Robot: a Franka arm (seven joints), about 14 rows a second.
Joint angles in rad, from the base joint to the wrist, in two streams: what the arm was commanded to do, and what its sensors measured. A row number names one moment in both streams.
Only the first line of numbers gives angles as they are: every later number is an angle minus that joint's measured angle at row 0.
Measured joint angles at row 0: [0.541, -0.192, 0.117, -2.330, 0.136, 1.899, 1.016]
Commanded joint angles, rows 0 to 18: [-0.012, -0.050, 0.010, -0.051, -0.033, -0.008, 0.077]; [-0.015, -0.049, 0.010, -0.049, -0.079, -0.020, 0.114]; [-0.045, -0.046, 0.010, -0.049, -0.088, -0.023, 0.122]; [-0.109, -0.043, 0.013, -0.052, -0.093, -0.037, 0.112]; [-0.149, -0.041, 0.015, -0.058, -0.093, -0.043, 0.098]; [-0.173, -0.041, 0.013, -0.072, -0.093, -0.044, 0.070]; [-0.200, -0.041, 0.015, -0.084, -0.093, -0.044, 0.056]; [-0.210, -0.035, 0.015, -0.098, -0.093, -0.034, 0.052]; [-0.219, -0.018, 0.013, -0.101, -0.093, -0.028, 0.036]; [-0.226, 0.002, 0.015, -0.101, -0.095, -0.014, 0.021]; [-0.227, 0.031, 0.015, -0.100, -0.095, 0.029, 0.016]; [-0.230, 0.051, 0.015, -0.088, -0.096, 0.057, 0.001]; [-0.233, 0.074, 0.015, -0.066, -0.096, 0.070, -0.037]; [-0.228, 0.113, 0.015, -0.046, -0.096, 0.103, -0.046]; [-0.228, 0.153, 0.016, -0.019, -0.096, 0.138, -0.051]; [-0.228, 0.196, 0.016, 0.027, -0.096, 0.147, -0.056]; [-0.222, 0.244, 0.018, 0.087, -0.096, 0.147, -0.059]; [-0.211, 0.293, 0.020, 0.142, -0.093, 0.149, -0.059]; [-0.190, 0.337, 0.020, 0.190, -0.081, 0.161, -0.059]
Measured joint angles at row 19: [-0.204, 0.214, 0.008, 0.060, -0.084, 0.153, -0.031]
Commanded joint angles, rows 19 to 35: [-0.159, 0.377, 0.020, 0.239, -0.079, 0.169, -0.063]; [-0.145, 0.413, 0.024, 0.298, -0.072, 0.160, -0.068]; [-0.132, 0.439, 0.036, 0.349, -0.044, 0.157, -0.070]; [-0.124, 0.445, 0.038, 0.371, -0.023, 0.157, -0.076]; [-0.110, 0.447, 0.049, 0.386, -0.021, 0.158, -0.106]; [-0.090, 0.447, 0.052, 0.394, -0.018, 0.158, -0.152]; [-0.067, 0.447, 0.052, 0.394, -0.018, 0.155, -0.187]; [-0.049, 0.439, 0.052, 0.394, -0.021, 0.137, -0.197]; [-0.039, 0.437, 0.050, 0.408, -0.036, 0.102, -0.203]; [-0.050, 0.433, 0.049, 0.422, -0.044, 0.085, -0.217]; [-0.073, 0.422, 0.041, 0.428, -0.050, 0.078, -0.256]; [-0.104, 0.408, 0.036, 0.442, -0.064, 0.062, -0.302]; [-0.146, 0.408, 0.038, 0.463, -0.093, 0.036, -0.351]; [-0.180, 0.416, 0.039, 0.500, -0.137, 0.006, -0.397]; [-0.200, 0.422, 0.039, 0.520, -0.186, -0.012, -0.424]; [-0.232, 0.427, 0.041, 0.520, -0.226, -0.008, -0.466]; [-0.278, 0.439, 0.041, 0.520, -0.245, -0.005, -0.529]
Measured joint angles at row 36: [-0.219, 0.419, 0.029, 0.500, -0.196, 0.010, -0.441]
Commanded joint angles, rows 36 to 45: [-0.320, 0.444, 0.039, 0.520, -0.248, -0.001, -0.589]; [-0.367, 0.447, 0.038, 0.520, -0.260, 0.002, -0.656]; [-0.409, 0.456, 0.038, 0.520, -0.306, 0.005, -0.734]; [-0.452, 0.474, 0.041, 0.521, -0.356, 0.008, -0.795]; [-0.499, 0.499, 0.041, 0.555, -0.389, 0.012, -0.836]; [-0.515, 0.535, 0.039, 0.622, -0.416, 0.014, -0.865]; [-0.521, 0.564, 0.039, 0.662, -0.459, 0.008, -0.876]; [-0.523, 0.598, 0.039, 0.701, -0.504, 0.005, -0.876]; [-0.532, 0.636, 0.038, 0.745, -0.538, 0.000, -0.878]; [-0.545, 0.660, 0.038, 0.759, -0.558, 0.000, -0.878]
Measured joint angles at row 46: [-0.531, 0.577, 0.025, 0.664, -0.505, 0.025, -0.864]
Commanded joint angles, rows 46 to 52: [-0.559, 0.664, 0.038, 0.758, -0.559, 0.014, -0.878]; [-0.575, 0.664, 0.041, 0.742, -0.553, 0.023, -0.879]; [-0.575, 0.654, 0.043, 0.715, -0.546, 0.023, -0.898]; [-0.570, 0.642, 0.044, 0.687, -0.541, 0.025, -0.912]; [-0.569, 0.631, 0.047, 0.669, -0.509, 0.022, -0.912]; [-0.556, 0.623, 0.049, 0.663, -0.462, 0.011, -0.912]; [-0.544, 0.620, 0.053, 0.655, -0.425, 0.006, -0.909]
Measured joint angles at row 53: [-0.555, 0.656, 0.038, 0.692, -0.487, 0.020, -0.885]
